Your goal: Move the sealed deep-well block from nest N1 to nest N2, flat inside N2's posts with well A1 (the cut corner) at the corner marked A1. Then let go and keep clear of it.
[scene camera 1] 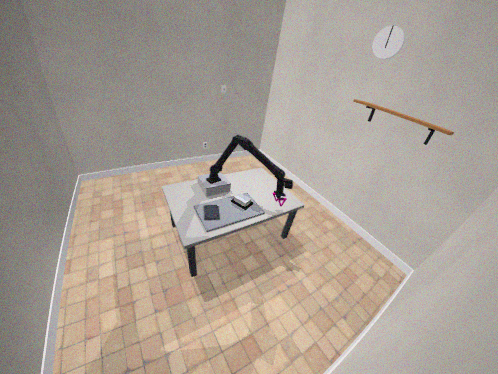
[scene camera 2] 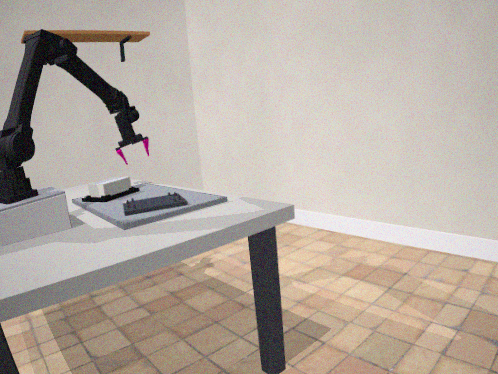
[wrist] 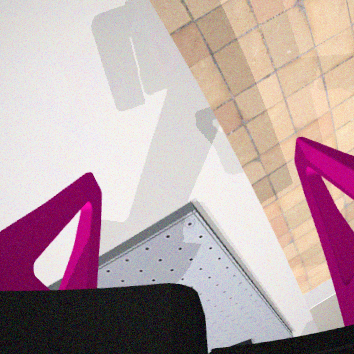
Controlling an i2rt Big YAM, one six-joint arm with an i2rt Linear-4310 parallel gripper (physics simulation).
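Pixels of known places: gripper, between the fingertips: (scene camera 1: pixel 278 203) (scene camera 2: pixel 138 160) (wrist: pixel 193 165); arm's base, origin of its link: (scene camera 1: pixel 213 180) (scene camera 2: pixel 17 198).
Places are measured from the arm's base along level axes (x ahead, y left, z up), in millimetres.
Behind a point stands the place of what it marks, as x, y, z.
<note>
The white block (scene camera 1: pixel 242 198) @(340, 68, -20) (scene camera 2: pixel 111 187) @(315, 29, -37) sits in a black nest (scene camera 2: pixel 132 190) @(394, 30, -65) on the grey perforated board (scene camera 1: pixel 230 216) @(415, -119, -74) (scene camera 2: pixel 204 199) @(394, -314, -74) (wrist: pixel 220 280) @(487, 32, -74). A dark grey nest (scene camera 1: pixel 211 212) @(303, -225, -62) (scene camera 2: pixel 155 204) @(273, -255, -62) with small posts stands empty on the same board, beside the first. The nest labels and the block's cut corner are too small to read. My gripper (scene camera 1: pixel 279 200) @(590, 254, 10) (scene camera 2: pixel 137 159) @(590, 254, 10) (wrist: pixel 193 165) @(590, 254, 10) is open and empty, its magenta fingers wide apart. It hangs above the table, to the side of the block and well above its height. The block does not show in the wrist view.
The board lies on a white table (scene camera 1: pixel 175 200) @(-14, -386, -87) (scene camera 2: pixel 225 227) @(253, -508, -87) (wrist: pixel 45 100) @(535, 313, -87). The arm's grey base box (scene camera 1: pixel 215 186) @(101, -50, 7) (scene camera 2: pixel 35 217) @(2, -118, -38) stands behind the board. The table edge runs close past the board's corner in the wrist view. A wooden rail (scene camera 1: pixel 402 116) (scene camera 2: pixel 90 36) is on the wall.
</note>
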